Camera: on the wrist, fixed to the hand. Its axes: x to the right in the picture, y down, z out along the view.
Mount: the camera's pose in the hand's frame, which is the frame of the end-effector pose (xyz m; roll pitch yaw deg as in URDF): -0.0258 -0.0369 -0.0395 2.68 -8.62 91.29
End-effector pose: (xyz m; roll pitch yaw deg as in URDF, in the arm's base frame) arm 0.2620 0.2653 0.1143 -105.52 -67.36 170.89
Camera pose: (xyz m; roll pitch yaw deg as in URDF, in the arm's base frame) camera 0.3183 0.2848 0.1082 -90.02 23.74 163.35
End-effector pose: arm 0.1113 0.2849 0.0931 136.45 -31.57 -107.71
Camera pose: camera 0.1699 0.2910 0.0823 -139.72 -28.43 141.05
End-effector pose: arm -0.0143 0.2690 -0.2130 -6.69 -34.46 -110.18
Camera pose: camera -0.0525 0.2846 -0.2564 -31.62 -0.87 -18.03
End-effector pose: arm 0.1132 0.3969 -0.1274 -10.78 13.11 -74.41
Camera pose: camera 0.0625 0.4163 -0.1526 16.03 1.81 17.32
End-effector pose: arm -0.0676 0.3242 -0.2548 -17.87 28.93 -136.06
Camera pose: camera -0.0750 0.3827 -0.2653 32.27 7.46 -40.43
